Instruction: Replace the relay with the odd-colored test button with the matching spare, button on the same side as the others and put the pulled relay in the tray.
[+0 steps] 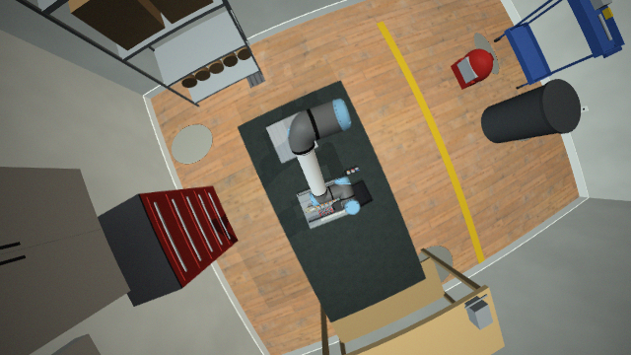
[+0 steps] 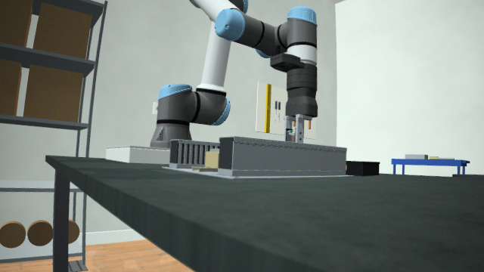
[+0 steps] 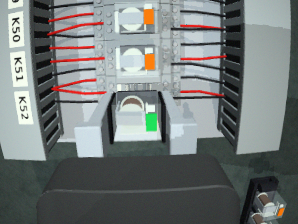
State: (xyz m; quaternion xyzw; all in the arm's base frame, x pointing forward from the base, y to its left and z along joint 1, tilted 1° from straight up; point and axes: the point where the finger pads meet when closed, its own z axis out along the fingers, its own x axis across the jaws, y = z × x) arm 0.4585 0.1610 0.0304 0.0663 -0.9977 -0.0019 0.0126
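Right now my hand is 1 cm above the white relay. From my hand the other things lie so: tray 17 cm to the left, 7 cm below, 1 cm ahead; then panel 10 cm to the right, 9 cm below, 1 cm ahead.
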